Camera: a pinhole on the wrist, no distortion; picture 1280 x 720 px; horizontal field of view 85.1 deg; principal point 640.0 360.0 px. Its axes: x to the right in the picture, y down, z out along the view. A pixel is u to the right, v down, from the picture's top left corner.
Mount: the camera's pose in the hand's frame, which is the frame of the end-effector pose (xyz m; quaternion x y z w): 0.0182 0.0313 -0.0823 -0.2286 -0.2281 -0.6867 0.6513
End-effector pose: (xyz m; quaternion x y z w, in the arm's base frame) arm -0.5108 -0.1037 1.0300 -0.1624 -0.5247 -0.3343 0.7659
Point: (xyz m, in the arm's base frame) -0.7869 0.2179 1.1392
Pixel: 1136.5 219.7
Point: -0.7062 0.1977 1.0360
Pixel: 1060.8 47.4
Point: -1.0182 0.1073 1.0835
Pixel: outside the picture
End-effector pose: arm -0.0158 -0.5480 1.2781 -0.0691 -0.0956 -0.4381 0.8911
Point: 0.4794 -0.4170 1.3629
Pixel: 141.7 686.6
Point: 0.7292 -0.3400 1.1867
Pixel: outside the picture
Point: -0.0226 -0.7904 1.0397
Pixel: behind the camera
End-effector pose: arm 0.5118 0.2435 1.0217 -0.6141 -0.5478 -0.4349 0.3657
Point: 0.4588 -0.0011 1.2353
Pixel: behind the camera
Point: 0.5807 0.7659 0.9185
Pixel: 1238.2 485.0
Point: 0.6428 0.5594 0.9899
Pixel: 1031.9 498.6
